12 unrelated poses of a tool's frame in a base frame.
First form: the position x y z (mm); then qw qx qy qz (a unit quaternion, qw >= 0).
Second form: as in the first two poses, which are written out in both.
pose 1, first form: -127.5, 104.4, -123.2, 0.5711, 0.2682, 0.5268, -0.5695
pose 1, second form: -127.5, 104.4, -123.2, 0.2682, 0.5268, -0.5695, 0.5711
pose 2, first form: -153.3, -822.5, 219.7, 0.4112, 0.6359, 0.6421, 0.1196
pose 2, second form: -153.3, -822.5, 219.7, 0.6359, 0.6421, 0.1196, 0.4112
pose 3, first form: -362.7, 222.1, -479.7, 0.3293, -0.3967, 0.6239, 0.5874
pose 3, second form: -362.7, 222.1, -479.7, -0.3967, 0.6239, 0.5874, 0.3293
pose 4, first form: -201.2, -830.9, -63.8, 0.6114, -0.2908, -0.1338, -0.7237
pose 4, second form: -201.2, -830.9, -63.8, -0.2908, -0.1338, -0.7237, 0.6114
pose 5, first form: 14.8, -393.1, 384.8, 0.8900, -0.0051, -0.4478, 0.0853
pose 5, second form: 14.8, -393.1, 384.8, -0.0051, -0.4478, 0.0853, 0.8900
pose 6, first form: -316.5, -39.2, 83.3, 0.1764, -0.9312, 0.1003, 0.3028
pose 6, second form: -316.5, -39.2, 83.3, -0.9312, 0.1003, 0.3028, 0.1764
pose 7, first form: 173.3, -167.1, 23.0, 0.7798, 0.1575, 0.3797, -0.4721
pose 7, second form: 173.3, -167.1, 23.0, 0.1575, 0.3797, -0.4721, 0.7798
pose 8, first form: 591.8, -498.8, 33.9, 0.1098, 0.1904, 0.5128, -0.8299
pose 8, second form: 591.8, -498.8, 33.9, 0.1904, 0.5128, -0.8299, 0.1098
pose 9, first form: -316.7, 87.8, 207.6, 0.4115, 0.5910, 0.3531, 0.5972
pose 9, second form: -316.7, 87.8, 207.6, 0.5910, 0.3531, 0.5972, 0.4115
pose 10, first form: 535.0, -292.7, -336.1, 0.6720, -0.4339, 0.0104, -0.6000
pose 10, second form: 535.0, -292.7, -336.1, -0.4339, 0.0104, -0.6000, 0.6720
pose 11, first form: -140.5, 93.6, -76.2, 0.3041, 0.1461, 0.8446, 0.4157
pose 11, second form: -140.5, 93.6, -76.2, 0.1461, 0.8446, 0.4157, 0.3041
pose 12, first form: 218.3, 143.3, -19.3, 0.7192, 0.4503, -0.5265, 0.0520
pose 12, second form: 218.3, 143.3, -19.3, 0.4503, -0.5265, 0.0520, 0.7192
